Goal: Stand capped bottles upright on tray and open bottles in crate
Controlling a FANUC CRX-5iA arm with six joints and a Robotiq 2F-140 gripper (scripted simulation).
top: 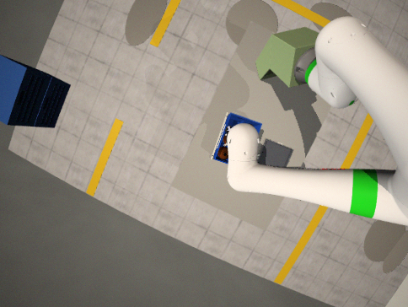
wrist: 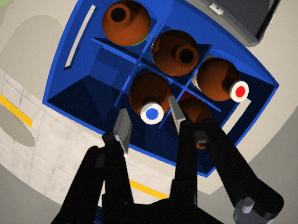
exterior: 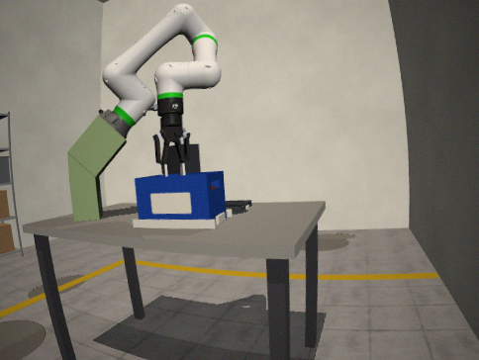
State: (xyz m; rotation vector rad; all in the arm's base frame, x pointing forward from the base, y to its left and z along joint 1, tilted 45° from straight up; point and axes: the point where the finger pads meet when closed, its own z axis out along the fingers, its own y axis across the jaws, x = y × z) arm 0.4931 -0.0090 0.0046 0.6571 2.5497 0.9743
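The bottle lies 90 mm below my hand. From my hand the other things lie so: crate (100 mm below, 40 mm to the left, 20 mm behind); tray (320 mm to the left, 170 mm below, 100 mm behind).
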